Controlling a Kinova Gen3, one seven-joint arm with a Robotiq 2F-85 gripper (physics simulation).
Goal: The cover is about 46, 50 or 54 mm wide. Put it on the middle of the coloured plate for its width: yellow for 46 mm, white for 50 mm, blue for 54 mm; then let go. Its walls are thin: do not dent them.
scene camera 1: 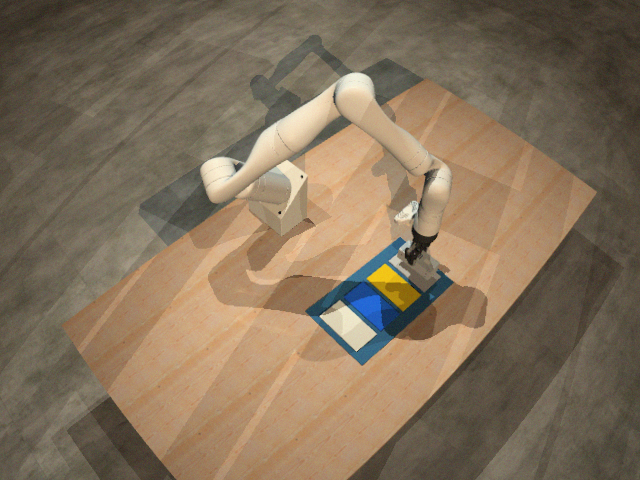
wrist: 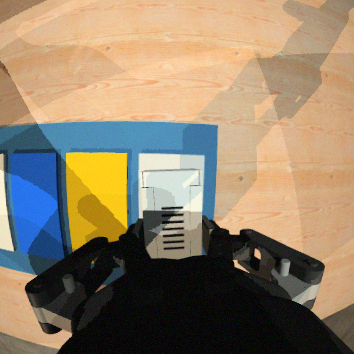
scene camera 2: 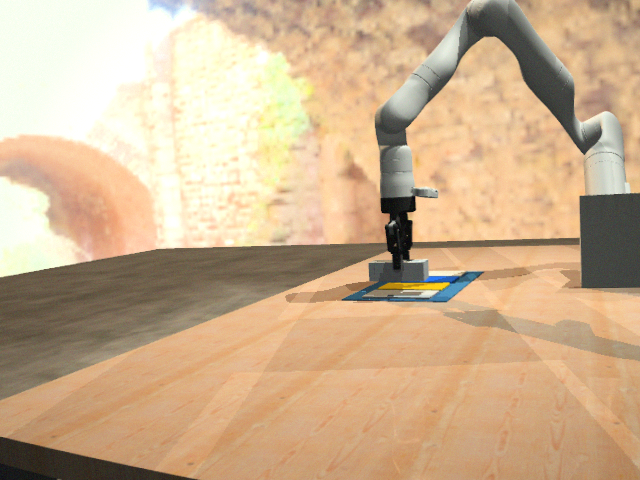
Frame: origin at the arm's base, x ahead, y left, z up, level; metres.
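Where they show: gripper, fingertip midpoint: (scene camera 1: 416, 258) (wrist: 171, 226) (scene camera 2: 401, 270); arm's base, link origin: (scene camera 1: 278, 189) (scene camera 2: 608, 221).
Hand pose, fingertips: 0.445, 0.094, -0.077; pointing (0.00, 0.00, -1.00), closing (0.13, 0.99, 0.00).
Things, the pixels of their top centre, and the offset from my fingertips, as dx, dy, dz. Level surfaces: height alone.
- cover, top centre: (wrist: 173, 241) (scene camera 2: 398, 260) (scene camera 1: 419, 255) +0.006, -0.001, +0.020
- yellow plate, top centre: (wrist: 95, 211) (scene camera 2: 413, 285) (scene camera 1: 394, 286) -0.013, -0.093, -0.050
- blue plate, top centre: (wrist: 33, 207) (scene camera 2: 425, 279) (scene camera 1: 371, 305) -0.030, -0.187, -0.050
- white plate, top centre: (scene camera 2: 435, 273) (scene camera 1: 348, 325) -0.048, -0.280, -0.050
- flat blue mat, surface height: dz -0.054
- wooden table, surface height: dz -0.056
The cover (scene camera 1: 424, 262) (scene camera 2: 413, 270) (wrist: 172, 197) is a light grey box with dark slots on top. My gripper (scene camera 1: 412, 258) (scene camera 2: 400, 264) (wrist: 171, 226) is shut on it across its width. The cover is level and raised above the mat, with a gap below it in the scene camera 2 view. In the wrist view it overlaps a pale grey end plate (scene camera 2: 424, 295) (wrist: 150, 161). Beside that are the yellow plate (scene camera 1: 383, 275) (scene camera 2: 413, 286) (wrist: 100, 185), the blue plate (scene camera 1: 374, 305) (scene camera 2: 442, 279) (wrist: 37, 200) and, at the other end, the white plate (scene camera 1: 348, 325) (scene camera 2: 448, 273) (wrist: 4, 210). The gripper hides the cover's near part.
The plates lie in a row on a flat blue mat (scene camera 1: 363, 357) (scene camera 2: 467, 282) (wrist: 100, 135), on a wooden table (scene camera 1: 258, 403) (scene camera 2: 361, 403) (wrist: 280, 200). The arm's pedestal (scene camera 1: 281, 219) (scene camera 2: 610, 240) stands at the table's edge. Shadows of the arm cross the table and the mat.
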